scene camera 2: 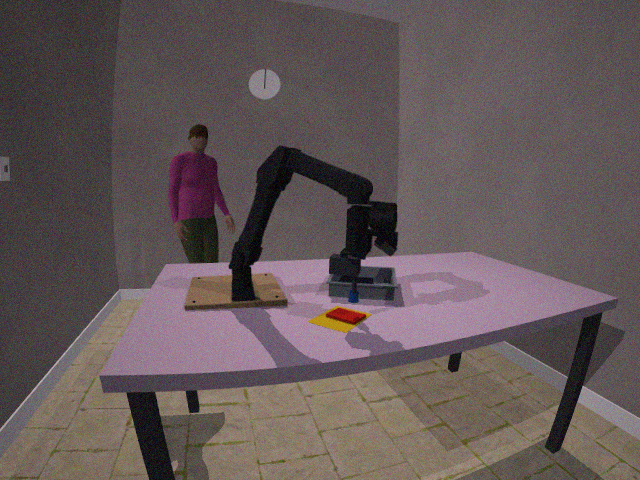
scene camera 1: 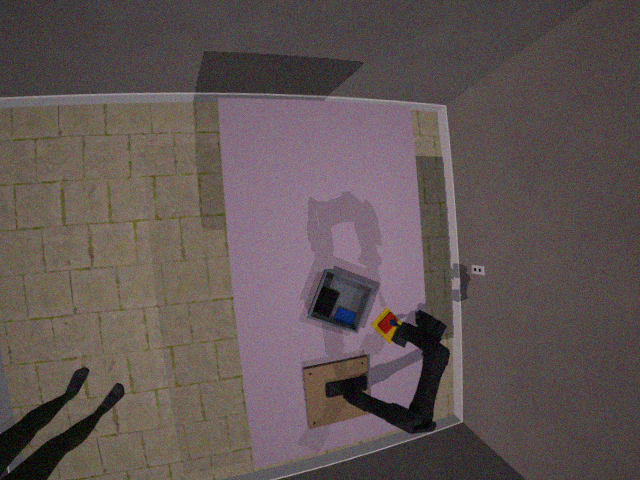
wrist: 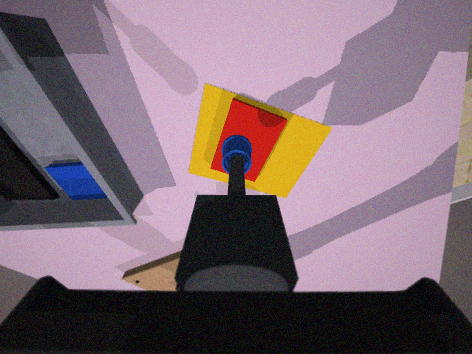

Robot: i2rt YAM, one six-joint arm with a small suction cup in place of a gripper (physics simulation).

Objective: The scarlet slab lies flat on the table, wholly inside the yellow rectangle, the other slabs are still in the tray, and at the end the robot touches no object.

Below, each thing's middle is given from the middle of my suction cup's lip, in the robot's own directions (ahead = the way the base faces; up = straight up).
Scene:
Right now the scarlet slab (wrist: 262, 128) is 50 mm below my suction cup and 20 mm behind it. Also, from my suction cup: yellow rectangle (wrist: 301, 138) (60 mm below, 30 mm behind); blue slab (wrist: 74, 178) (220 mm to the left, 50 mm below, 40 mm ahead).

